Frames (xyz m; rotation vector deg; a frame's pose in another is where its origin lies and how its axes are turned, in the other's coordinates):
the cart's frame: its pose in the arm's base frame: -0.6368 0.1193 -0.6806 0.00 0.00 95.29
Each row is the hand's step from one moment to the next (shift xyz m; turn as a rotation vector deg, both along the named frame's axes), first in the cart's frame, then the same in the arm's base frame.
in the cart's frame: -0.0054 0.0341 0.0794 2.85 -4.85 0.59
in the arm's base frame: -0.0335 -0.0085 0.0794 4.57 3.29 0.59
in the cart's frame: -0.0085 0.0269 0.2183 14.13 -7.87 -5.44
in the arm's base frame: -0.0260 -0.0109 0.2183 6.53 14.80 -5.44
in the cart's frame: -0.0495 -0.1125 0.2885 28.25 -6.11 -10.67
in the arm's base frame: 0.1166 -0.0389 0.2885 3.48 28.69 -10.67
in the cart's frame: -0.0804 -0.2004 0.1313 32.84 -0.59 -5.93
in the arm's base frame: 0.2070 -0.0616 0.1313 -2.44 32.75 -5.93
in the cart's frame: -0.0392 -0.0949 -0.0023 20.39 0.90 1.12
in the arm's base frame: 0.0981 -0.0303 -0.0023 -2.78 20.22 1.12
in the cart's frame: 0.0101 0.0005 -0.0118 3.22 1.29 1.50
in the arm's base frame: -0.0014 0.0100 -0.0118 -1.58 3.09 1.50
